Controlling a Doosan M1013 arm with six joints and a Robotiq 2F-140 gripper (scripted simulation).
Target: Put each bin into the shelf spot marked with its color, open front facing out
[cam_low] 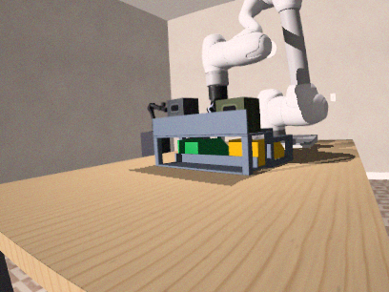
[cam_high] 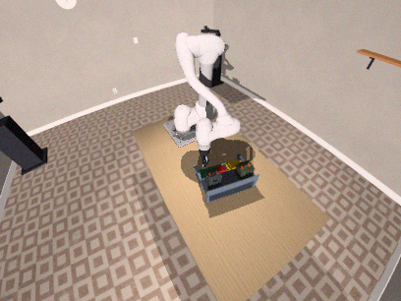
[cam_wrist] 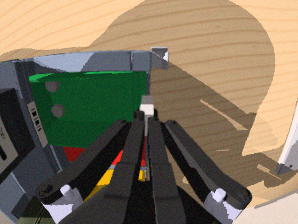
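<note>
Now: hand 90 mm short of the green bin, 30 mm to the left of it and 20 mm above it. Round my hand: dark box (180 mm ahead, 60 mm to the right, 100 mm above); then yellow bin (160 mm ahead, 190 mm to the left, 20 mm below).
</note>
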